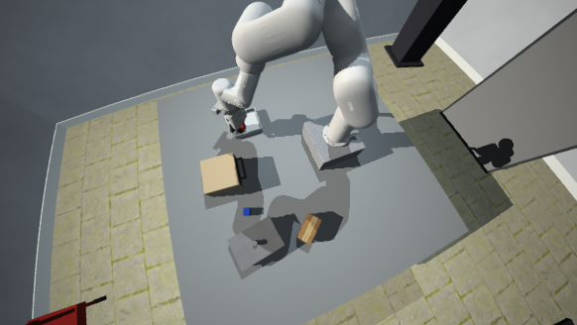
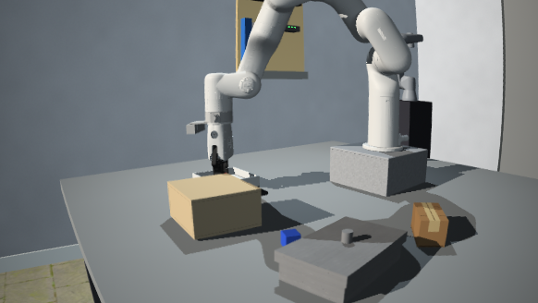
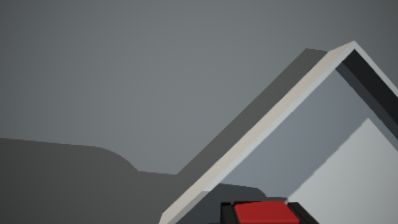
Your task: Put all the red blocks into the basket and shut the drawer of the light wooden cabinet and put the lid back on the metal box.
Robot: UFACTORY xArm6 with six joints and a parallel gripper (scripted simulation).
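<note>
The white basket is 40 mm to the right of my hand, 20 mm below it and 20 mm behind it. From my hand the other things lie so: blue block (420 mm to the left, 20 mm below); drawer (240 mm to the left, 80 mm ahead); light wooden cabinet (250 mm to the left, 90 mm ahead, 10 mm above).
</note>
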